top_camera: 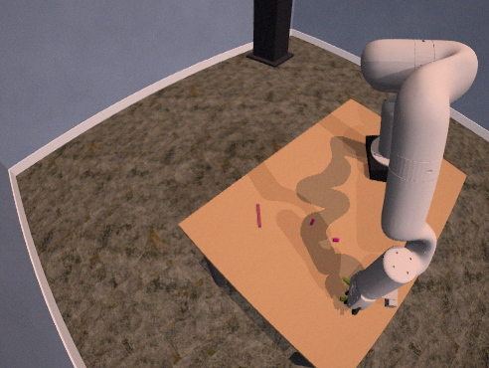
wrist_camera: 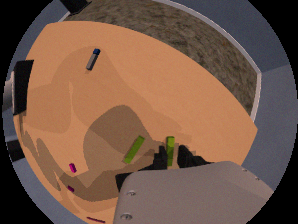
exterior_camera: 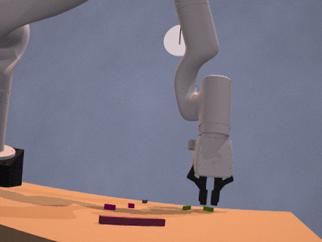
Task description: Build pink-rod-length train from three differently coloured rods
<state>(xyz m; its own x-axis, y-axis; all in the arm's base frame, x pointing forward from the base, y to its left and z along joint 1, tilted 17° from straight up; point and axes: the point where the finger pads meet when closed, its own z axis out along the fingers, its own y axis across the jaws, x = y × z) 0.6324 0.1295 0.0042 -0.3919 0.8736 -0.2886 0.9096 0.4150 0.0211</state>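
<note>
Right now my hand is 190 mm past the grey rod, 80 mm to the right of it and 30 mm above it. Also, from my hand: blue rod (190 mm behind, 110 mm to the left, 30 mm below); pink rod (420 mm to the right, 70 mm behind, 30 mm below).
</note>
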